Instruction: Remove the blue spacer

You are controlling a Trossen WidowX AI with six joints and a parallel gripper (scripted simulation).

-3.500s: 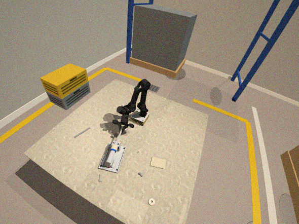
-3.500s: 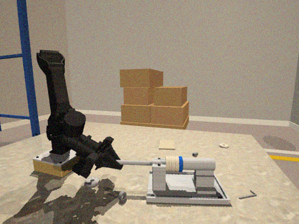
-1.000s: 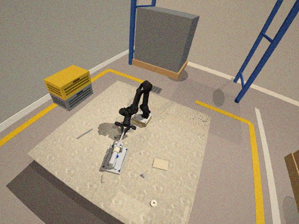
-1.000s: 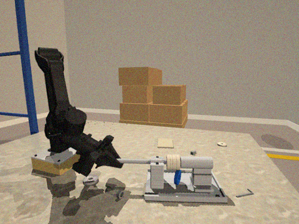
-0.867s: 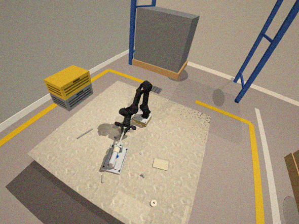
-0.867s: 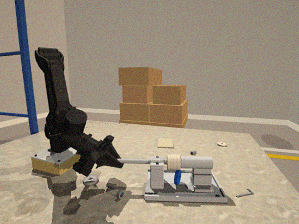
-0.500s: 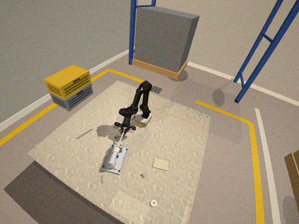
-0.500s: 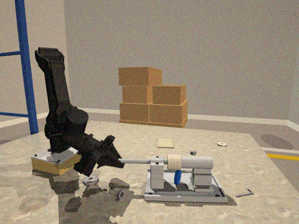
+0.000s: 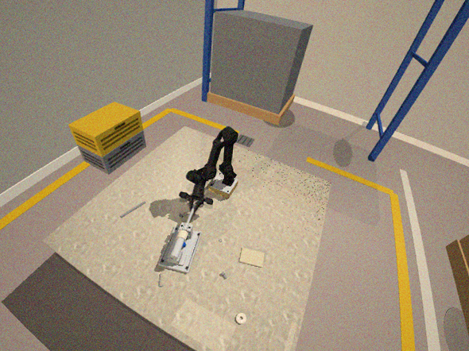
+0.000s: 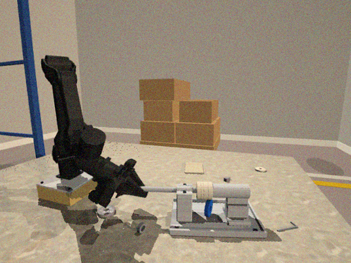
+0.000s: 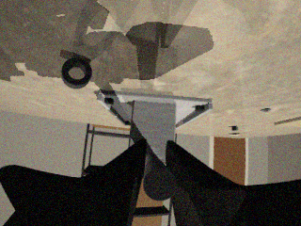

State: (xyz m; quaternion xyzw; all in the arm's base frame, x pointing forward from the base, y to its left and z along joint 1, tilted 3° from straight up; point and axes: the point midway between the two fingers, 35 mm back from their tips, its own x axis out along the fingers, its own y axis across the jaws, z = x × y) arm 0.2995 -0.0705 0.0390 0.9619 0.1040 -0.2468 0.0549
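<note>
My gripper tip is 70 mm short of the grey shaft, 20 mm to the right of it and 20 mm below it. From my gripper tip the other things lie so: blue spacer (160 mm ahead, 40 mm to the left, 30 mm below); then grey washer (120 mm behind, 60 mm below, 20 mm to the right); then nut (70 mm to the right, 50 mm below, 10 mm ahead).
</note>
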